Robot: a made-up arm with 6 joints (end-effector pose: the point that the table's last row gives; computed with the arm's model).
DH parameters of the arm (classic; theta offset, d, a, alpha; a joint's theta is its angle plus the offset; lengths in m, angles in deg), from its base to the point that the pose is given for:
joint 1: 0 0.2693 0 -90
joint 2: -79.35 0 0.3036 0
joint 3: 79.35 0 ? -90
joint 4: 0 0.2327 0 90
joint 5: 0 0 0.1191 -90
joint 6: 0 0.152 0 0
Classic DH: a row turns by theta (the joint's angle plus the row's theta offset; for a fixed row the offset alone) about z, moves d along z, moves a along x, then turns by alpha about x.
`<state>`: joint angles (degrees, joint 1 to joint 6).
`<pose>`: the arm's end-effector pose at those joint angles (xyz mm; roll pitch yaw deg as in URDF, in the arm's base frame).
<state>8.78 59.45 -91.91 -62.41 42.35 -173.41</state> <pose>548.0 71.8 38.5 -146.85 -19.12 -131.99</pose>
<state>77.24 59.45 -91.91 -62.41 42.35 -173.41</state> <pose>134.5 536.1 38.5 -146.85 -19.12 -63.53</pose>
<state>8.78 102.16 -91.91 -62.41 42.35 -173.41</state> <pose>248.5 25.5 -275.1 173.75 -47.49 -109.06</pose>
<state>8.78 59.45 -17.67 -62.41 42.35 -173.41</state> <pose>38.0 -7.0 24.8 124.32 -52.50 -70.19</pose>
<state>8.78 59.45 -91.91 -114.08 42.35 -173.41</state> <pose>558.5 73.0 45.2 -129.84 -42.00 -96.42</pose>
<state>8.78 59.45 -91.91 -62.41 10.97 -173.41</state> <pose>562.8 165.8 81.4 -152.13 7.90 -116.24</pose>
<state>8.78 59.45 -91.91 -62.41 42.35 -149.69</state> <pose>548.0 71.8 38.5 -142.60 -5.28 -151.76</pose>
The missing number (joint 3, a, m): 0.0527
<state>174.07 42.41 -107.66 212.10 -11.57 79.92</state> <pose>-542.6 -22.3 236.6 127.19 -20.97 -103.71</pose>
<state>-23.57 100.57 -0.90 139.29 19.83 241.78</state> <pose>-133.4 15.2 222.5 104.64 67.80 -112.82</pose>
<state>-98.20 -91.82 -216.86 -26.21 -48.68 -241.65</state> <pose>134.1 333.4 -12.5 170.47 17.86 158.97</pose>
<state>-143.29 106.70 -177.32 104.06 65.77 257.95</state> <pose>-489.3 -473.4 66.1 -69.71 -77.88 169.32</pose>
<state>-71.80 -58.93 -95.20 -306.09 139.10 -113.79</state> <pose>118.0 131.6 621.8 149.31 -9.40 90.95</pose>
